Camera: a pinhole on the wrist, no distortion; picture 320 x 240 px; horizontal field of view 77.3 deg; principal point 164.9 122.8 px. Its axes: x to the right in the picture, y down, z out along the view. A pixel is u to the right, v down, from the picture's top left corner.
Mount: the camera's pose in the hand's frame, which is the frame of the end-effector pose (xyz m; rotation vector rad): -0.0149 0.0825 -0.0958 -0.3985 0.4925 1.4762
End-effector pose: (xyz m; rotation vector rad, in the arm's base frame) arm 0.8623 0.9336 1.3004 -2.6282 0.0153 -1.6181
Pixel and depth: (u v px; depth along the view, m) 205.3 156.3 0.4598
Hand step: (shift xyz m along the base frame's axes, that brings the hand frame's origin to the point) 0.1997 -0.4004 -0.1813
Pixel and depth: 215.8 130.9 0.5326
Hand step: 0.2606 -0.4728 -0.1460
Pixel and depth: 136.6 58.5 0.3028
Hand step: 0.2084 -0.2000 0.0009
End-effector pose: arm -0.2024 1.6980 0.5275 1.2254 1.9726 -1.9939
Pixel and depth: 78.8 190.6 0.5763
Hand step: -0.0176 -0.5766 -0.1375
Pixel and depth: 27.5 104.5 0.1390
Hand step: 0.0064 -0.0733 -0.0753
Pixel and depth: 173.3 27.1 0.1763
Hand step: 0.0253 -0.0307 -0.1975
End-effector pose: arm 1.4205 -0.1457 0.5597 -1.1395 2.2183 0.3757
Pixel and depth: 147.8 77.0 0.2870
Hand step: -0.1425 0.1586 -0.1699
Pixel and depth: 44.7 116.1 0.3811
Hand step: 0.0502 0.2184 -0.2828
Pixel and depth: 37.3 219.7 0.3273
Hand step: 0.1097 0.3036 -0.1351
